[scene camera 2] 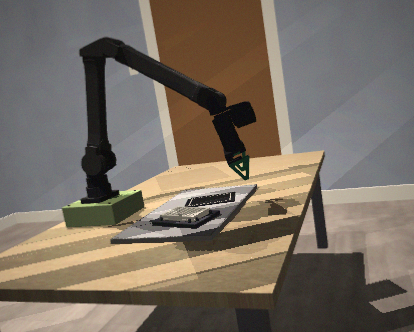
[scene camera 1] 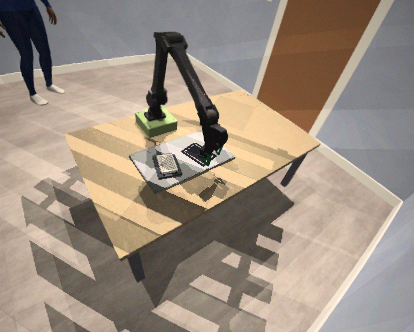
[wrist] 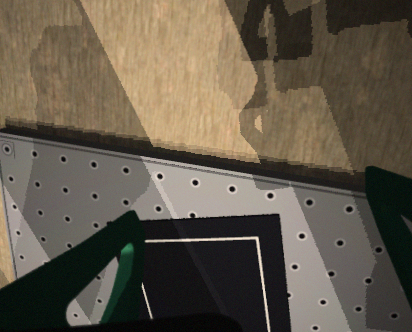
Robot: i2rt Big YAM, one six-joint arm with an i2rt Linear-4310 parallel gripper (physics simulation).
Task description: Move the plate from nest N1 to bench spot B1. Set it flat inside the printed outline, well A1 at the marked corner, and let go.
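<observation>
I see a black pad with white printed outline point(wrist: 234, 266), and there is a rows of small holes point(wrist: 336, 264) as well. My gripper point(scene camera 2: 245, 175) is open and holds nothing, and the wrist view shows my gripper point(wrist: 247, 202) too.
</observation>
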